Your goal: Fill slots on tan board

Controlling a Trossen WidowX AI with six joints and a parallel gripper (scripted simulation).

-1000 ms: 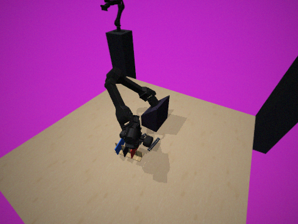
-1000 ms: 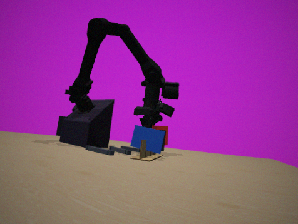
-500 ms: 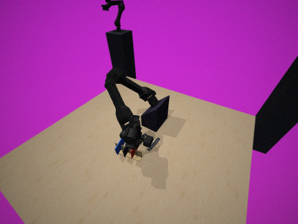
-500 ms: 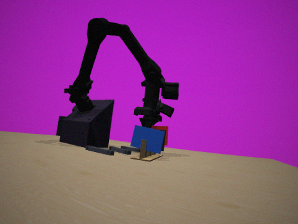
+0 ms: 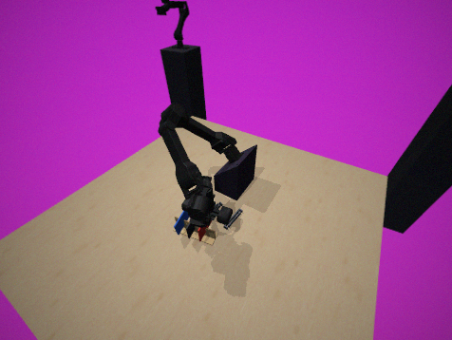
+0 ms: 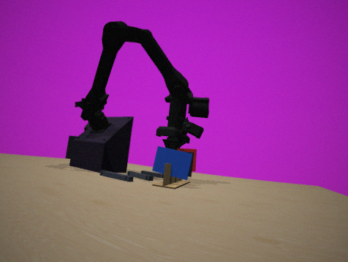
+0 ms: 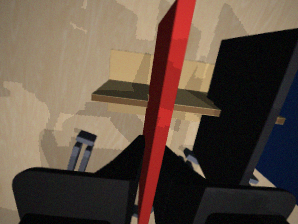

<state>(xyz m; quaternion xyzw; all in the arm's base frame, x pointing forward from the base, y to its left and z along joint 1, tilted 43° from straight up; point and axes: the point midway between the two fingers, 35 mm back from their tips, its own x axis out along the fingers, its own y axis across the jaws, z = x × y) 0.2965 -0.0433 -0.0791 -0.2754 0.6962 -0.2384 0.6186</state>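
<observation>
The black board is 50 mm to the right of my gripper tip, 30 mm ahead of it and 10 mm below it. Round my gripper tip: blue board (100 mm to the right, 40 mm ahead, 10 mm below); red board (30 mm ahead); tan board (50 mm to the right, 30 mm below, 30 mm ahead).
</observation>
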